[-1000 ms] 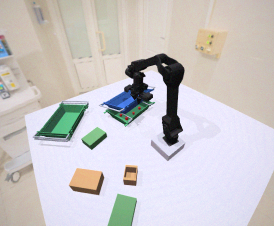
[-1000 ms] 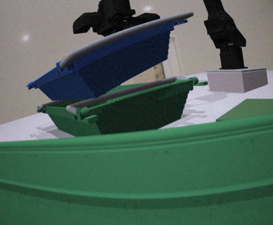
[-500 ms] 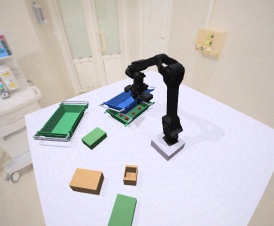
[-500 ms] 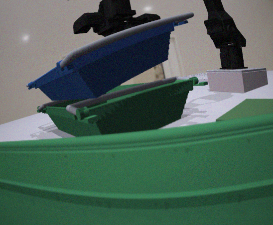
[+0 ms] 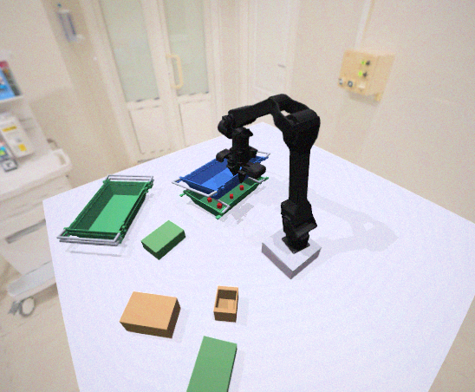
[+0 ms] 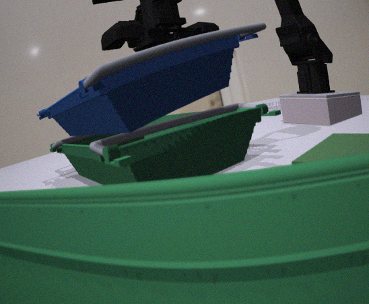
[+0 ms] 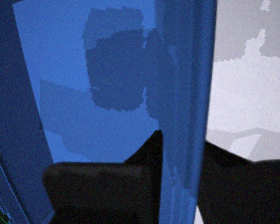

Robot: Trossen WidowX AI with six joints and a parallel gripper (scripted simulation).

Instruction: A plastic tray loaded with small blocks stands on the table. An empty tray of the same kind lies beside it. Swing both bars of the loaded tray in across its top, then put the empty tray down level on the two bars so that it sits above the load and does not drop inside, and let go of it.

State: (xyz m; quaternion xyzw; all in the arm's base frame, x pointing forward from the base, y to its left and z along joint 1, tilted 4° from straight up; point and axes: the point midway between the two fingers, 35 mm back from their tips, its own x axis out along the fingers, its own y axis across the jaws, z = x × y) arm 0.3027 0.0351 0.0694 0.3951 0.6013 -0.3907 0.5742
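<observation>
Right now the blue tray is 80 mm ahead of my gripper tip, 30 mm to the left of it and 20 mm above it. Round my gripper tip: open box (360 mm behind, 230 mm to the left, 90 mm below).
</observation>
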